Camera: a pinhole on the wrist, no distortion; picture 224 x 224 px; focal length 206.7 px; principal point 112.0 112.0 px. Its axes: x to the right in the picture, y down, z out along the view. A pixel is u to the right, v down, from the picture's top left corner.
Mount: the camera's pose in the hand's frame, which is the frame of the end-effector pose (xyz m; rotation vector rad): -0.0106 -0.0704 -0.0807 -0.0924 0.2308 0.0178
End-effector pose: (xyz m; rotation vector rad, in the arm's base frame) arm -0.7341 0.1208 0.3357 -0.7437 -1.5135 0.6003
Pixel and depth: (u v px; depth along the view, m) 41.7 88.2 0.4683
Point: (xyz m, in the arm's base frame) -1.1543 0.0492 0.3257
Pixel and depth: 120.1 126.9 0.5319
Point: -1.1578 0.2560 0.3731
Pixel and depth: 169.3 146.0 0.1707
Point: -0.8083 0.1635 0.3978
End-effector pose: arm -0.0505 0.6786 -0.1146 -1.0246 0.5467 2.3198
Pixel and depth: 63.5 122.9 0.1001
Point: -0.0213 0.7302 -0.1010
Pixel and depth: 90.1 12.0 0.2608
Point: -0.0618 0.9243 -0.0395
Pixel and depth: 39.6 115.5 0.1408
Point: -0.0377 0.7500 -0.0602
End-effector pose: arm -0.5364 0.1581 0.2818 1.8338 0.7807 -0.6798
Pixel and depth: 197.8 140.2 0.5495
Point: -0.3217 -0.1544 -0.0727
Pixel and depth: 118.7 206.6 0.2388
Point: -0.4740 0.0204 0.2315
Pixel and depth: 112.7 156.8 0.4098
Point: -0.4740 -0.1285 0.1446
